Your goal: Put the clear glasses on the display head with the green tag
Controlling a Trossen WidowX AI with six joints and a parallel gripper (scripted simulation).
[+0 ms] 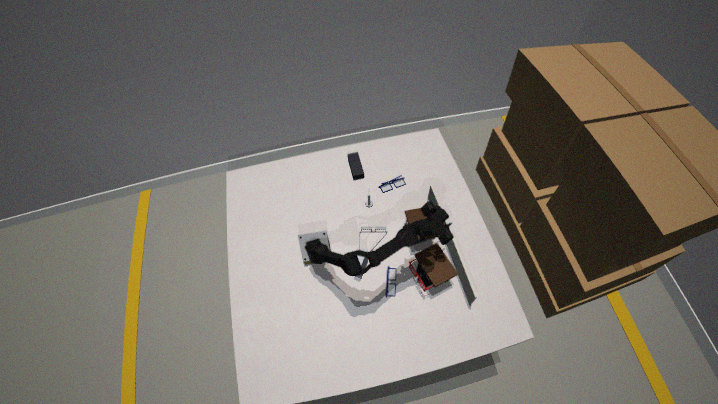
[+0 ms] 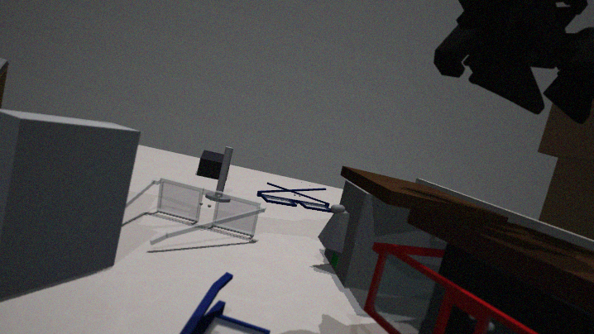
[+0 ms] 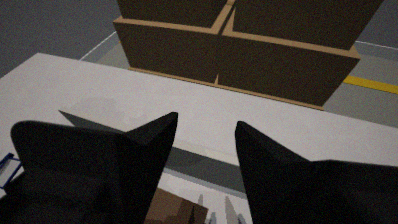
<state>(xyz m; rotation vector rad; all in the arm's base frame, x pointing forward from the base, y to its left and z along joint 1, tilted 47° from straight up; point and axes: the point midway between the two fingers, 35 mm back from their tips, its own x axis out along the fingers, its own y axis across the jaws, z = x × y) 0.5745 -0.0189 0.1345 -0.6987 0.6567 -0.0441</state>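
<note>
My gripper tip is 280 mm past the small post, 310 mm to the right of it and 190 mm above it. Round my gripper tip: black box: 280 mm behind, 560 mm to the left, 200 mm below; grey block: 410 mm behind, 20 mm to the right, 160 mm below; grey display head: 120 mm behind, 80 mm to the left, 160 mm below.
</note>
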